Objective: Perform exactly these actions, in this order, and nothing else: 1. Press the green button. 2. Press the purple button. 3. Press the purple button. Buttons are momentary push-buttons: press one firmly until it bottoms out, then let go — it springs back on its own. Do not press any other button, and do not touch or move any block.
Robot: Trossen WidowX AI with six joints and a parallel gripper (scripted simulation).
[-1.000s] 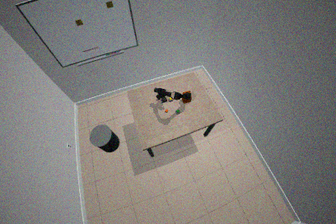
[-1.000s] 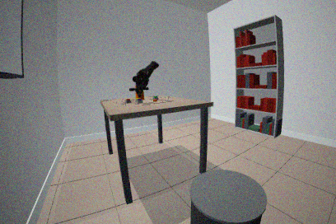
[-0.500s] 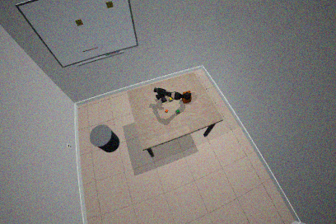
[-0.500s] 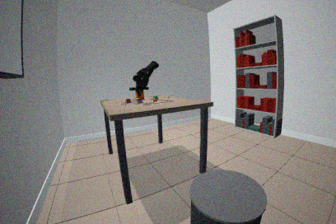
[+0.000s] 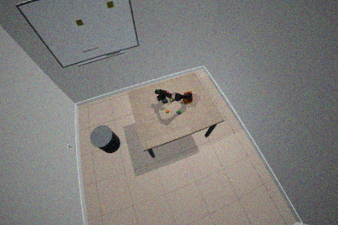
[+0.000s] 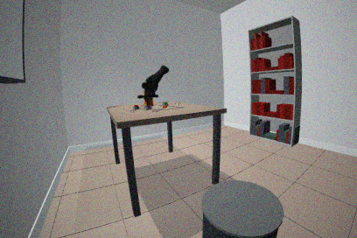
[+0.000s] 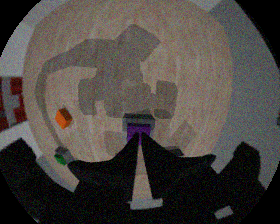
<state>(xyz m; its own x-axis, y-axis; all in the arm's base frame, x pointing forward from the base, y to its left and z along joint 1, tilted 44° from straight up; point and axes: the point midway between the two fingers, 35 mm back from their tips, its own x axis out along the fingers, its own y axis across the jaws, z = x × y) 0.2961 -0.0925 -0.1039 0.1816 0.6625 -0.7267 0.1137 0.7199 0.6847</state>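
My gripper tip is 1 cm above the purple button. Also, from my gripper tip: orange block 2 cm ahead, 17 cm to the left, 2 cm below; then green button 10 cm behind, 25 cm to the left.
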